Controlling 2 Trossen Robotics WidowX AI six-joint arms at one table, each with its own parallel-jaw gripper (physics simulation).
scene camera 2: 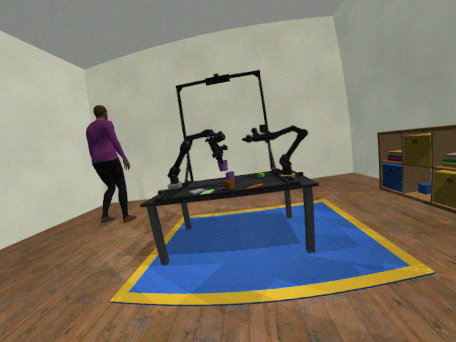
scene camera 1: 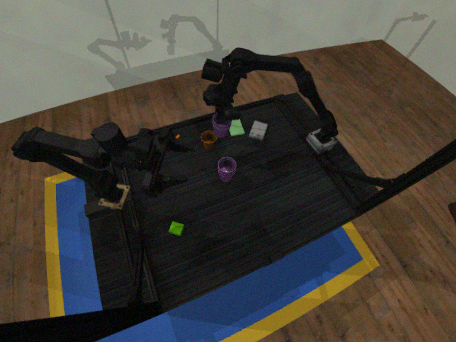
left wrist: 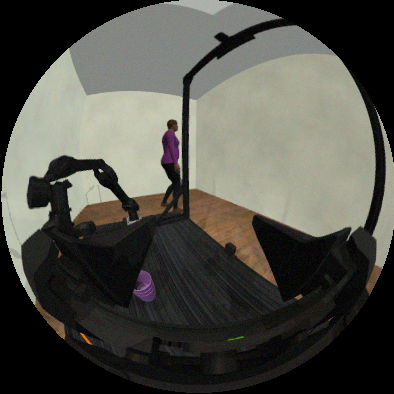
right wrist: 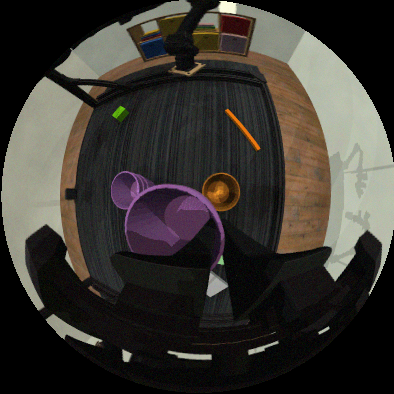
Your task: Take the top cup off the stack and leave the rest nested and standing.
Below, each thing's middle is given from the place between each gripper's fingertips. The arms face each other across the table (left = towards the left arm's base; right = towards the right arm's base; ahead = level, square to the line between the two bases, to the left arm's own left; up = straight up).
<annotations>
My right gripper is now 15 cm above the orange cup (right wrist: 221, 189), 3 cm to the right of it and 2 cm short of it.
Right now my left hand is 31 cm short of the orange cup, 13 cm to the left of it and 32 cm above it.
</annotations>
